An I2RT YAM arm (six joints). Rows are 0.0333 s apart.
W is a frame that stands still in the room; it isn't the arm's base.
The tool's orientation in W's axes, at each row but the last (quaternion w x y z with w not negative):
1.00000, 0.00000, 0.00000, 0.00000
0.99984, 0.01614, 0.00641, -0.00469
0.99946, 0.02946, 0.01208, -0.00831
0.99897, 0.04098, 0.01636, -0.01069
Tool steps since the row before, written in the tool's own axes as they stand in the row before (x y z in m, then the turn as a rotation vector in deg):
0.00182, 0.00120, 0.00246, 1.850, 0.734, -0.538
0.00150, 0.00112, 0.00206, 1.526, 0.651, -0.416
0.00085, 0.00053, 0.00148, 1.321, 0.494, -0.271
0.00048, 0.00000, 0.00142, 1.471, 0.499, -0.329
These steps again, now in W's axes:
0.00182, 0.00120, 0.00246, 1.850, 0.734, -0.538
0.00154, 0.00104, 0.00208, 1.527, 0.650, -0.415
0.00089, 0.00043, 0.00149, 1.323, 0.488, -0.274
0.00052, -0.00013, 0.00140, 1.471, 0.495, -0.336

